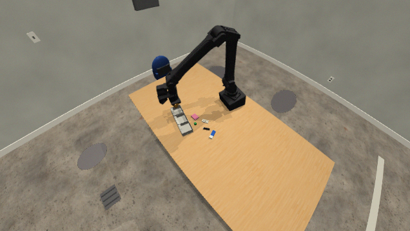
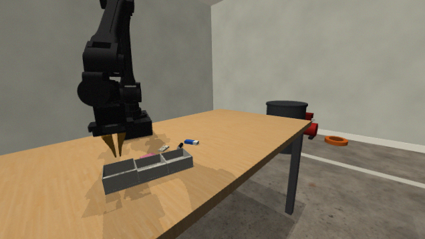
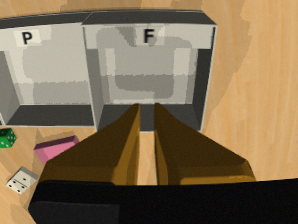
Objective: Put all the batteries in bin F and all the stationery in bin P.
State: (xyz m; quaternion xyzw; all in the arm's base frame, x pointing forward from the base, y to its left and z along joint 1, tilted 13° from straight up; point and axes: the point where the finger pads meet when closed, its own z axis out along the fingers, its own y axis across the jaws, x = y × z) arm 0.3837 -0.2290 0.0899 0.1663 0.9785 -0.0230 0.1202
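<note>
Now: the bin rack 80 mm to the left of my hand, 70 mm below it and 30 mm ahead of it. Also, from my hand: green ball: 170 mm to the left, 80 mm below, 30 mm behind; then pink eraser block: 130 mm to the left, 80 mm below, 70 mm behind; then white domino-like piece: 210 mm to the left, 100 mm behind, 80 mm below.
</note>
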